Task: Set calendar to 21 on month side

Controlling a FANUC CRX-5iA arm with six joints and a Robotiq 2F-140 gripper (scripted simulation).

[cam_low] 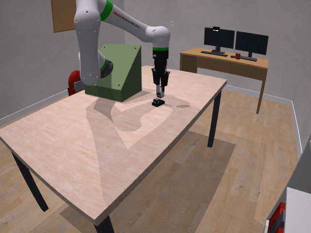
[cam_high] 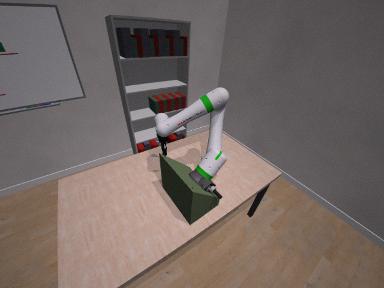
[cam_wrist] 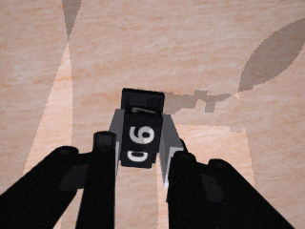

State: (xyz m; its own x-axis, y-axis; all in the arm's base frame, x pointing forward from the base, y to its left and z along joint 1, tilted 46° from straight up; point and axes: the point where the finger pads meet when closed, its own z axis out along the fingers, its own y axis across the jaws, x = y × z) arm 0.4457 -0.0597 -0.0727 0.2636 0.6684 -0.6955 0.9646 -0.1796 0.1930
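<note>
Now: hand 1 cm past the black tray, 2 cm to the left of it and 8 cm above it.
</note>
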